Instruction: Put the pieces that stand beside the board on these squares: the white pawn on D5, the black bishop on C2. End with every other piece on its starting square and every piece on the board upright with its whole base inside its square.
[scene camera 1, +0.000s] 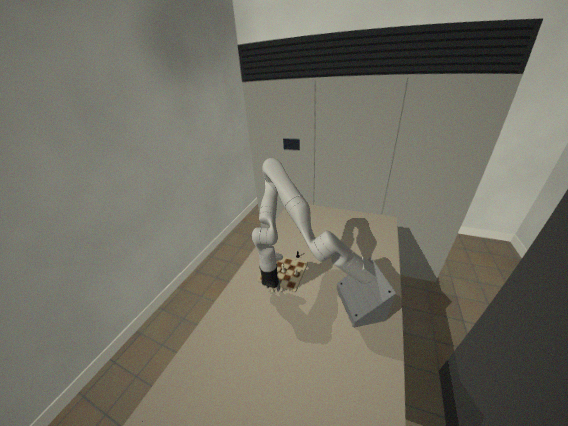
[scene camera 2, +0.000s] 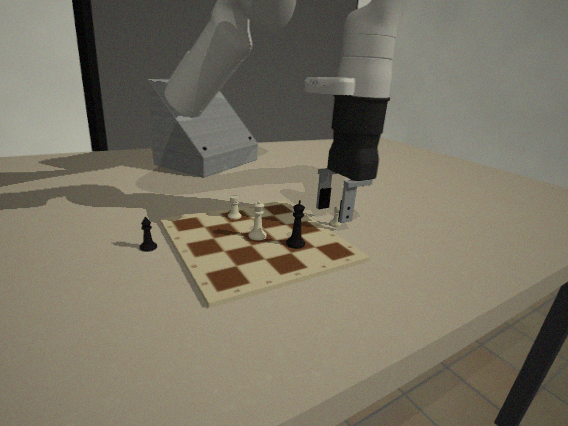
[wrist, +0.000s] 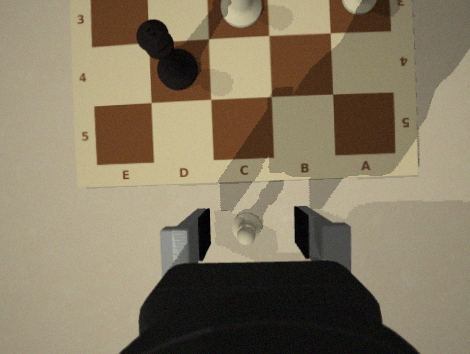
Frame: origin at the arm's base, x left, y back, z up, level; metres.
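Seen in the pictures: gripper, fingertip midpoint: (scene camera 1: 273, 288) (scene camera 2: 333, 214) (wrist: 252, 225); arm's base, link origin: (scene camera 1: 365, 273) (scene camera 2: 183, 101).
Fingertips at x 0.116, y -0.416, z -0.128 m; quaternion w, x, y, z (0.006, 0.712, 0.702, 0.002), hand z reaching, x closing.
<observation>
Pixels of each thing's top centre, then the offset from my fingertips to it. "spot": a spot on its surface instead.
- white pawn, top centre: (wrist: 246, 238) (scene camera 2: 338, 206) dy -0.004, dx +0.004, dz +0.015 m
- black bishop, top centre: (scene camera 2: 145, 216) (scene camera 1: 297, 251) dy +0.035, dx -0.274, dz +0.027 m
- board, top centre: (wrist: 237, 7) (scene camera 2: 258, 236) (scene camera 1: 283, 270) dy -0.003, dx -0.135, dz -0.011 m
- D5, surface spot: (wrist: 182, 131) spot: dy -0.042, dx -0.059, dz -0.011 m
- tall black piece, top centre: (wrist: 146, 26) (scene camera 2: 299, 200) dy -0.043, dx -0.098, dz +0.052 m
- tall white piece, top centre: (scene camera 2: 259, 200) dy -0.001, dx -0.135, dz +0.042 m
- white rook, top centre: (scene camera 2: 234, 196) dy +0.073, dx -0.138, dz +0.022 m
The white pawn (scene camera 2: 335, 220) (wrist: 246, 227) stands upright on the table, off the board's row-5 edge near column C. My gripper (scene camera 2: 334, 214) (wrist: 252, 225) is open and points down. Its fingers are on either side of the pawn in the wrist view, with nothing gripped; the fingertips are low, near the pawn's height. The black bishop (scene camera 1: 298, 254) (scene camera 2: 147, 238) stands upright on the table beside the board's opposite end. The board (scene camera 2: 252, 286) (wrist: 87, 100) lies flat. C2 does not show in the wrist view; D5 (wrist: 182, 131) bears no piece.
A tall black piece (scene camera 2: 297, 230) (wrist: 177, 70) stands on D4. A tall white piece (scene camera 2: 258, 227) (wrist: 241, 9) stands on C3. A white rook (scene camera 2: 234, 209) (wrist: 359, 4) stands on A3. The arm's grey base (scene camera 1: 367, 297) (scene camera 2: 215, 140) is on the table.
</observation>
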